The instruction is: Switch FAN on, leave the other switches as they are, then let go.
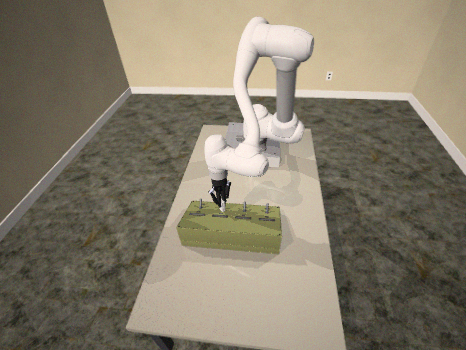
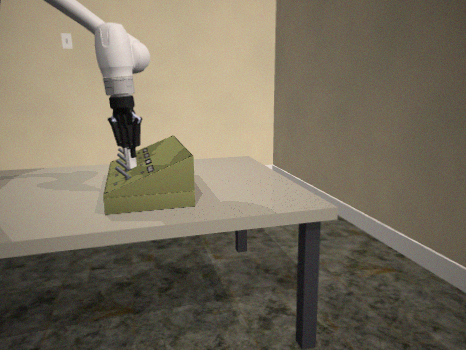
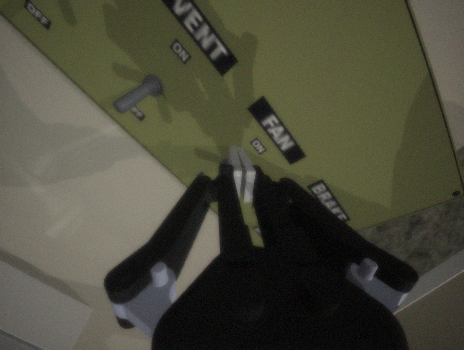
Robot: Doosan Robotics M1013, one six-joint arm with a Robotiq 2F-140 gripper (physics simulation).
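Note:
The olive switch box (image 1: 230, 241) (image 2: 165, 187) (image 3: 330, 75) has a sloping top with a row of grey levers. The FAN label (image 3: 276, 131) and its ON mark (image 3: 258, 145) show just ahead of the fingertips. My gripper (image 1: 222, 207) (image 2: 131, 161) (image 3: 235, 158) is shut, its pale tips nearly together with a thin gap, low over the FAN switch's place. The fingers hide most or all of the FAN lever, so its position cannot be told. The VENT lever (image 1: 244, 206) (image 3: 137, 93) leans to its OFF mark.
The BRAKE lever (image 1: 201, 203) (image 2: 123, 172) stands on one side of the gripper; the VENT lever and the LAMP lever (image 1: 267, 207) stand on the other. The box rests on a pale table (image 1: 240, 295) (image 2: 260, 200). The arm's base is at the table's far end.

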